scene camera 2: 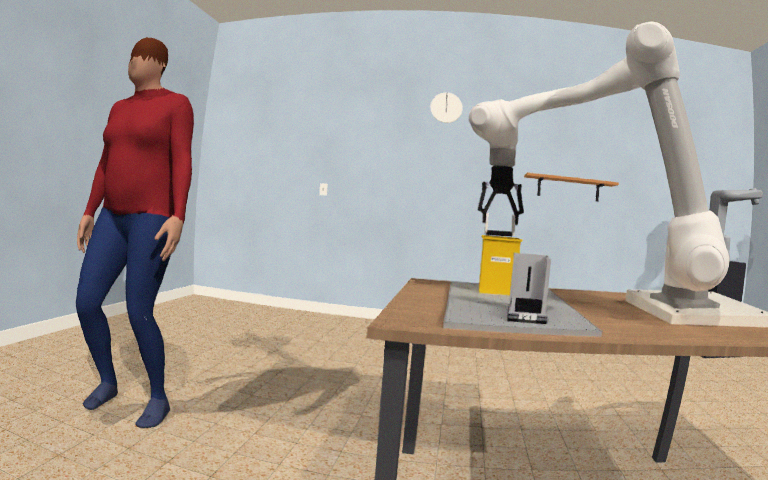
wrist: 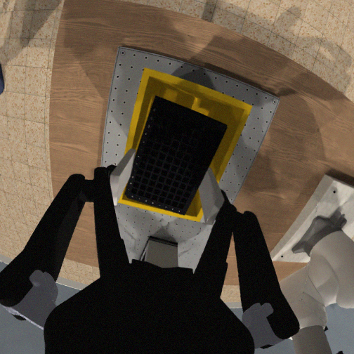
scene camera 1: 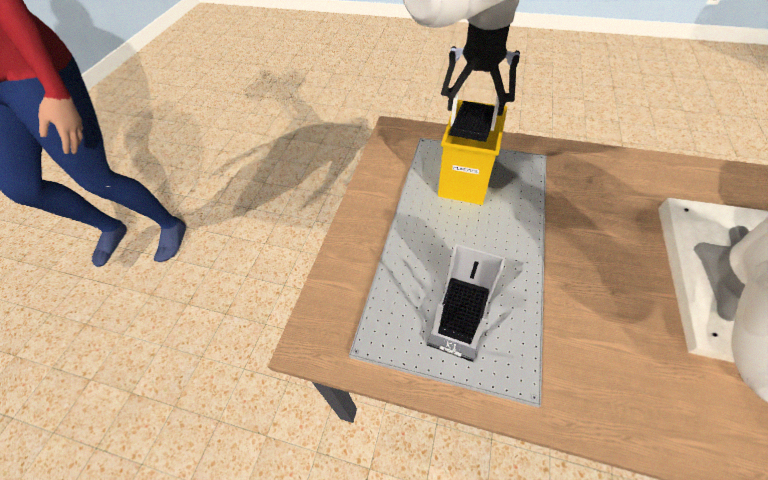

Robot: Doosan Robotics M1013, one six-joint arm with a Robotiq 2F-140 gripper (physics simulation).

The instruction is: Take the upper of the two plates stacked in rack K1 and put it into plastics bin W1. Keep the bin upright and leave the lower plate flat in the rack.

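Pixels of known places: gripper, fingertip midpoint: (scene camera 2: 499, 234) (scene camera 1: 472, 124); arm's base at its link origin: (scene camera 2: 683, 302).
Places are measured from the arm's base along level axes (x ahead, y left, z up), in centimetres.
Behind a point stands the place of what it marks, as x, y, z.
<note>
My gripper (scene camera 1: 475, 116) {60.7, -26.4, 16.3} (scene camera 2: 500, 230) {60.7, -26.4, 16.3} (wrist: 168, 168) is shut on a black gridded plate (scene camera 1: 474, 122) {60.4, -25.6, 17.5} (scene camera 2: 498, 233) {62.2, -21.3, 16.9} (wrist: 177, 150), its pale fingertips at the plate's two long sides. The plate hangs about level over the mouth of the yellow plastics bin W1 (scene camera 1: 464, 183) {60.8, -19.2, 4.0} (scene camera 2: 495, 274) {62.4, -19.4, 3.8} (wrist: 197, 91), about at rim height in scene camera 2; any contact with the rim cannot be told. The bin stands upright. Grey rack K1 (scene camera 1: 490, 268) {55.8, 8.0, 8.4} (scene camera 2: 519, 268) {61.4, 6.8, 8.7} (wrist: 162, 252) stands in front of it. Another black plate (scene camera 1: 464, 311) {59.6, 14.0, 0.2} (scene camera 2: 527, 305) {61.0, 17.3, 0.8} lies flat in the rack.
Bin and rack stand on a grey perforated board (scene camera 1: 509, 237) {48.8, -8.4, -2.5} (scene camera 2: 470, 308) {73.8, 7.5, -2.5} (wrist: 111, 135) on the wooden table (scene camera 1: 600, 362) {32.4, 19.7, -3.8} (scene camera 2: 396, 316) {92.8, 16.6, -3.8} (wrist: 75, 100). The arm's white base plate (scene camera 1: 673, 271) {12.9, -3.3, -3.0} (wrist: 295, 240) is to the right. A person (scene camera 1: 39, 113) (scene camera 2: 148, 152) stands on the floor left of the table.
</note>
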